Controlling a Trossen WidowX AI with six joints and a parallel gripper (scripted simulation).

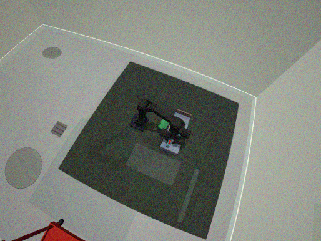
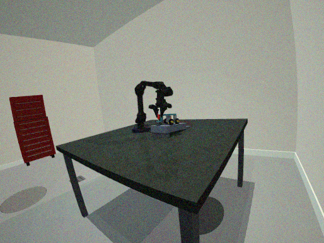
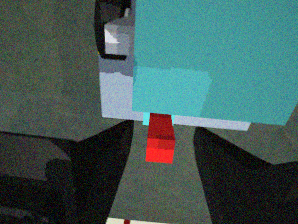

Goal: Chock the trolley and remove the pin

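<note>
My gripper tip is now 10 mm to the left of the red-headed stop pin and 20 mm above it. Also, from my gripper tip: teal trolley 10 mm ahead, 90 mm to the left, 30 mm below; then yellow chock 60 mm behind, 170 mm to the left, 60 mm below; then ramp 10 mm ahead, 100 mm to the left, 100 mm below.
</note>
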